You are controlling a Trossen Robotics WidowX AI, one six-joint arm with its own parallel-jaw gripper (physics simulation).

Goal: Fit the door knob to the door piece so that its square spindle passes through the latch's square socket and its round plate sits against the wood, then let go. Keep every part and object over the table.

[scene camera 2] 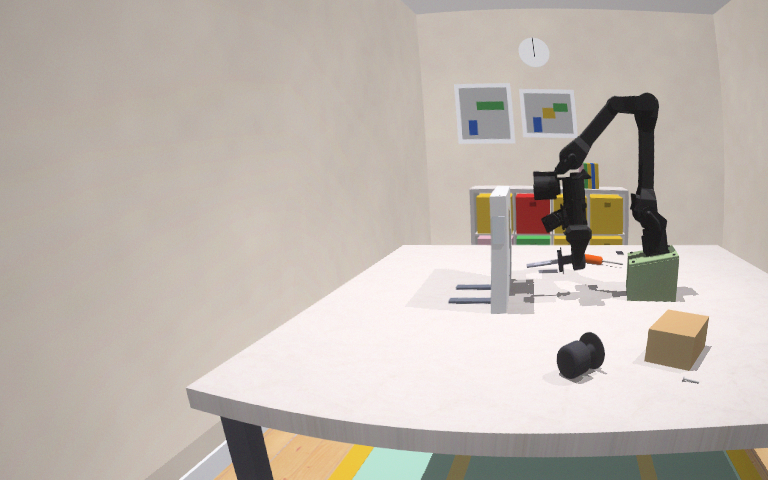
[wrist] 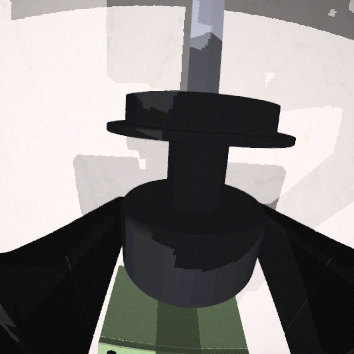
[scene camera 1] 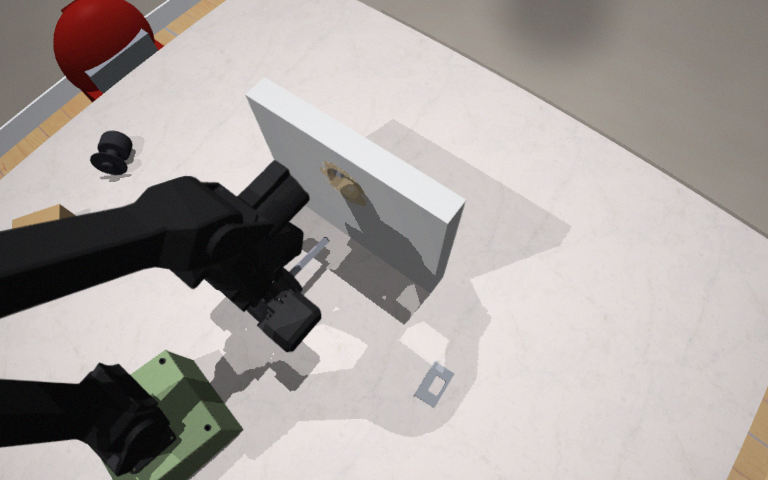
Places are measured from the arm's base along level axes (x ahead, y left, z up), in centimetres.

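Pixels of known places: gripper, fingertip midpoint: (scene camera 2: 576, 263) (wrist: 188, 208) (scene camera 1: 265, 305); arm's base, link origin: (scene camera 2: 656, 252) (scene camera 1: 141, 436).
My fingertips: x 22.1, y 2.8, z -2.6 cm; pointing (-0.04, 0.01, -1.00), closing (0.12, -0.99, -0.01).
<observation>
Ahead of a thing's pixels: the offset from my fingertips to its middle. "*": to the spot under its first point.
The gripper (scene camera 1: 276, 289) (scene camera 2: 577, 262) (wrist: 192, 210) is shut on the black door knob {dx +5.4, dy +0.6, dz +0.6 cm} (scene camera 2: 561, 260) (wrist: 192, 275), with a finger on each side of its round grip. The round plate and the pale square spindle {dx +8.9, dy +1.0, dz +0.1 cm} (scene camera 1: 311, 254) (scene camera 2: 542, 263) (wrist: 206, 50) point away from the fingers, toward the door piece (scene camera 1: 362, 144) (scene camera 2: 500, 277). The spindle is nearly level, its tip slightly low. It is apart from the door face and lower than the latch. The door piece stands upright. Its brass-coloured latch opening {* dx +18.3, dy +2.4, dz +8.0 cm} (scene camera 1: 343, 182) shows in scene camera 1; the square socket inside is unclear.
A second black knob {dx -2.9, dy +45.5, dz -4.7 cm} (scene camera 1: 114, 146) (scene camera 2: 574, 358) lies near a tan box {dx -21.6, dy +37.1, dz -4.8 cm} (scene camera 1: 42, 217) (scene camera 2: 677, 339). A flat metal plate {dx +9.6, dy -23.6, dz -7.3 cm} (scene camera 1: 423, 392) lies beyond the door's near end. An orange-handled screwdriver {dx -6.5, dy -34.2, dz -6.5 cm} (scene camera 2: 593, 259) lies behind the gripper. The arm's green base (scene camera 1: 226, 418) (scene camera 2: 651, 280) stands nearby.
</observation>
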